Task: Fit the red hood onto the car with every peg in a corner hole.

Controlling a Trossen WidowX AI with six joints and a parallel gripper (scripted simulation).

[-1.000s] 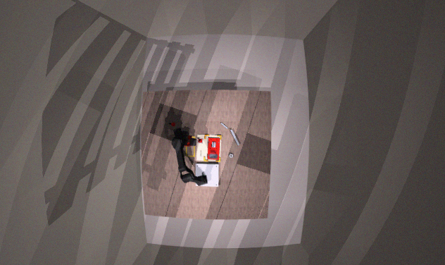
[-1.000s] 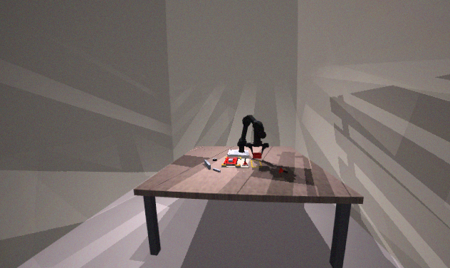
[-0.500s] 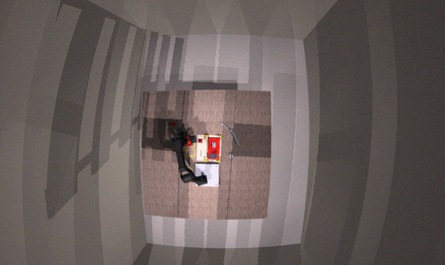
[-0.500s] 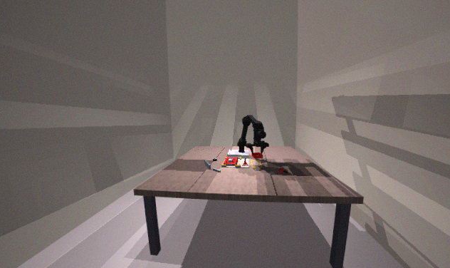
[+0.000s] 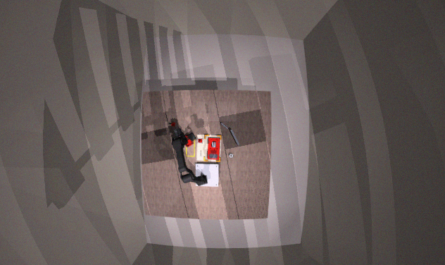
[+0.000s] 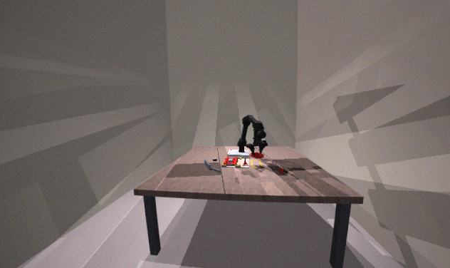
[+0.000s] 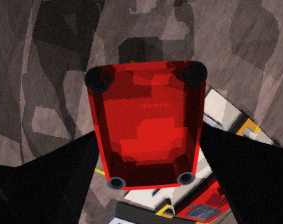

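The hood is 1 cm below my gripper tip.
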